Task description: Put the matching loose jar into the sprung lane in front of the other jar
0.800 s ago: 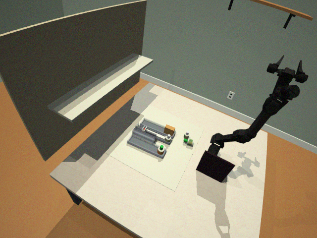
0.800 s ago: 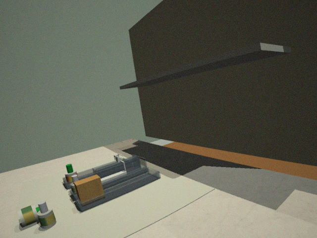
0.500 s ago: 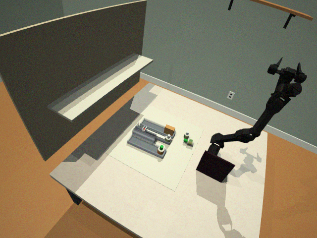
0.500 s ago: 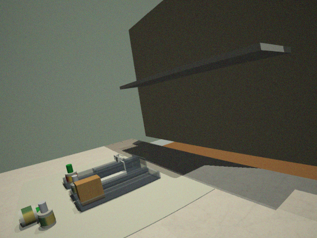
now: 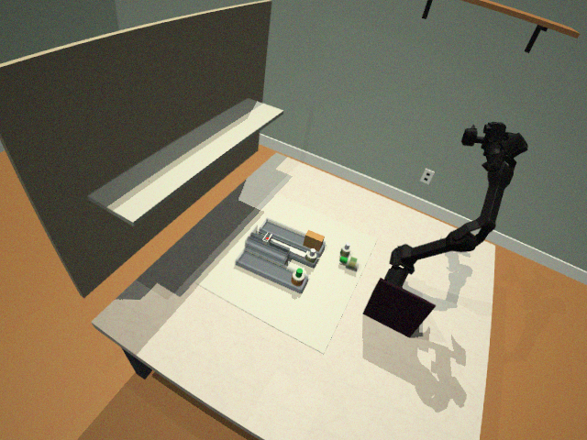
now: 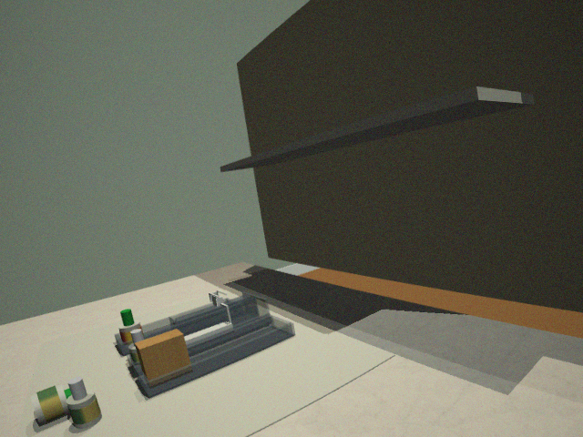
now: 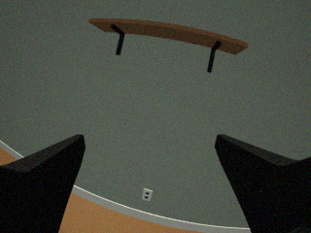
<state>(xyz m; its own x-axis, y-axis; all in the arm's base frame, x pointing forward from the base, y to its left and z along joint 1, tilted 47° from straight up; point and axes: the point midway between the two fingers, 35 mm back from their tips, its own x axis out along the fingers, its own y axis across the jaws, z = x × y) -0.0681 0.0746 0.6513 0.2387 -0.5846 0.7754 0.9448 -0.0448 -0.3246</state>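
My gripper tip is now 29 cm short of the green-lidded jar, 36 cm to the right of it and 59 cm above it. Round my gripper tip: grey lane rack: 58 cm ahead, 45 cm to the left, 59 cm below; brown box: 46 cm ahead, 35 cm to the left, 57 cm below; pusher plate: 54 cm ahead, 46 cm to the left, 56 cm below.
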